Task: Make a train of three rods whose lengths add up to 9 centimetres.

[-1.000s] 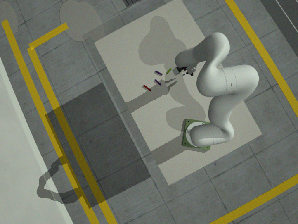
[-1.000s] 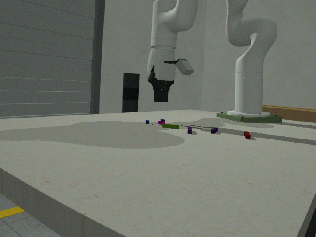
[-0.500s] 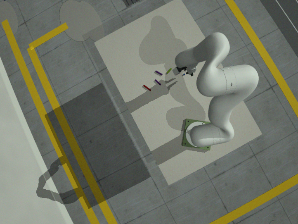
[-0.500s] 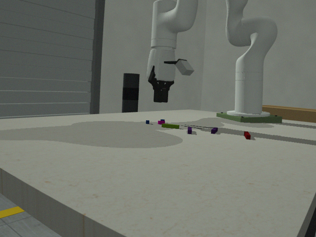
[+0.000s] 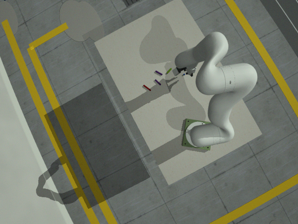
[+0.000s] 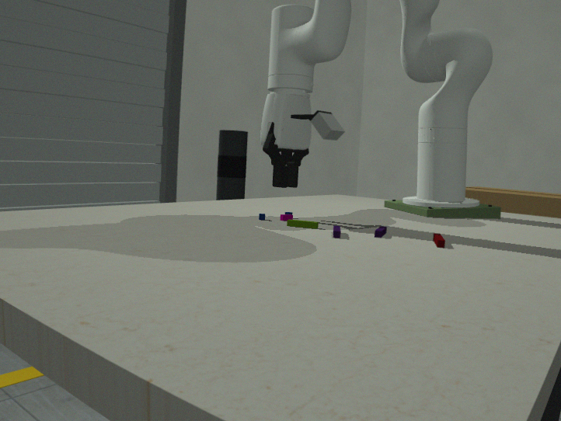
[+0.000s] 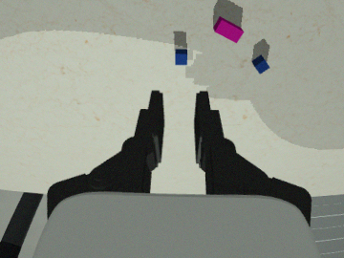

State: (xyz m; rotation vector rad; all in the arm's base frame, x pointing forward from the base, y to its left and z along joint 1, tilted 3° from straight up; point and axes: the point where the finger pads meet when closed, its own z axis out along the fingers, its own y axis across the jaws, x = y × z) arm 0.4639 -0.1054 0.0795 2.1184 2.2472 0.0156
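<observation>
The magenta rod lies 40 mm ahead of my hand, 40 mm to the left of it and 70 mm below it. Also, from my hand: lime rod: 70 mm ahead, 110 mm to the left, 70 mm below; red rod: 20 mm ahead, 320 mm to the left, 70 mm below.
</observation>
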